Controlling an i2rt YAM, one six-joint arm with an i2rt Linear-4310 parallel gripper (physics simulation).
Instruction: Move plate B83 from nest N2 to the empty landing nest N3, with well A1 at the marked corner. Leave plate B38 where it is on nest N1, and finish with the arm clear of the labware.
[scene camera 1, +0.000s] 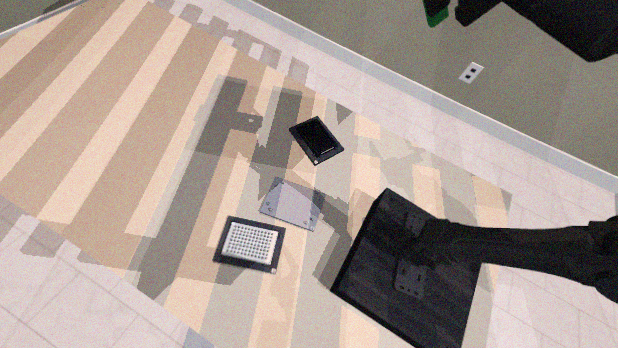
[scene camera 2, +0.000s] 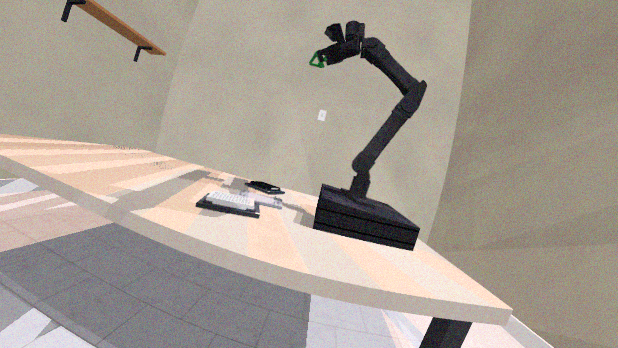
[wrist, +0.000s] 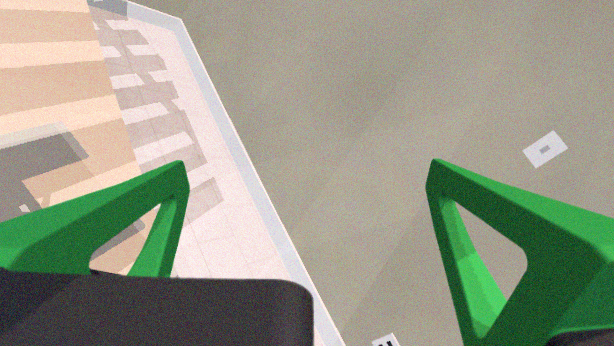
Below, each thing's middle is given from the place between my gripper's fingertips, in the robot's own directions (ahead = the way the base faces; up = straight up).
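With the white well plate (scene camera 1: 246, 242) as my reference, I find my hand 60 cm above it, 27 cm to the right of it and 15 cm short of it.
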